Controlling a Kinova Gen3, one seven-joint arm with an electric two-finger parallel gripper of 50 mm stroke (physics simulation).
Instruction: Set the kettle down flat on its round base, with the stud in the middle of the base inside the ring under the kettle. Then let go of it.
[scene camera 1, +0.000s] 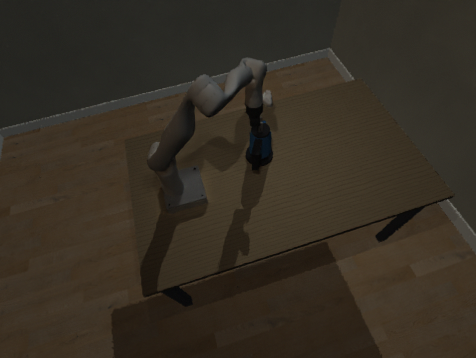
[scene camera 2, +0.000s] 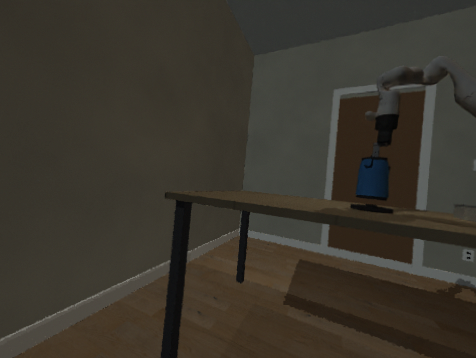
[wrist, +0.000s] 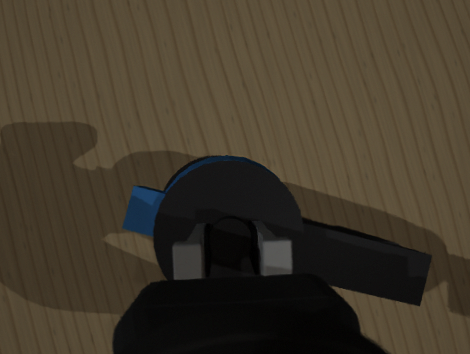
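Note:
The blue kettle (scene camera 1: 266, 143) (scene camera 2: 372, 178) (wrist: 139, 209) has a black lid, a blue spout and a long black handle. It hangs roughly upright above the black round base (scene camera 1: 268, 159) (scene camera 2: 384, 210). In the scene camera 2 view a narrow gap shows between the kettle's bottom and the base, and the two look roughly in line from that side. My gripper (scene camera 1: 259, 123) (scene camera 2: 376, 150) (wrist: 229, 240) is shut on the knob of the kettle's lid. The stud's top and the ring under the kettle are hidden, so their exact alignment cannot be told. The kettle covers most of the base in the wrist view.
The base stands on the wooden table (scene camera 1: 320, 170) (scene camera 2: 280, 201). The arm's mounting plate (scene camera 1: 189, 189) is bolted at the table's left part in the scene camera 1 view. The kettle's handle sticks out sideways. Shadows of the arm and kettle fall across the table.

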